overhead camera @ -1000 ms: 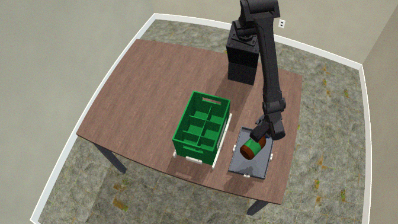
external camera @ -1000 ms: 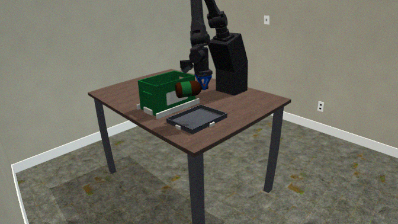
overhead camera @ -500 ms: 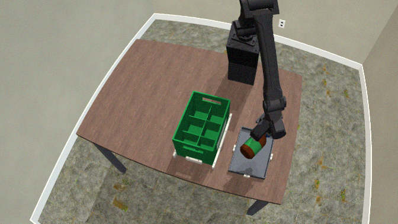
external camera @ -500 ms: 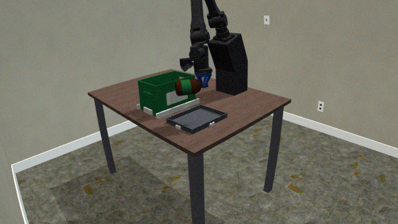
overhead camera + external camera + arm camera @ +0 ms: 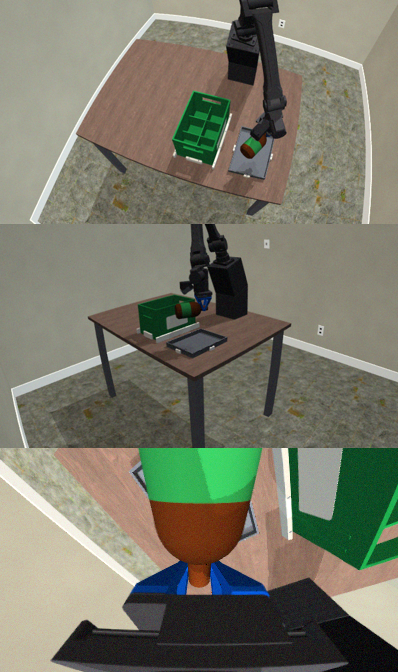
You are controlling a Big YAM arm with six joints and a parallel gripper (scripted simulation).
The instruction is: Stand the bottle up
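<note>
Now: the bottle 50 mm ahead of my hand and 20 mm to the right of it. From my hand the other things lie so: tray (170 mm below, 30 mm ahead, 20 mm to the right); then green crate (290 mm to the right, 100 mm below, 40 mm ahead).
</note>
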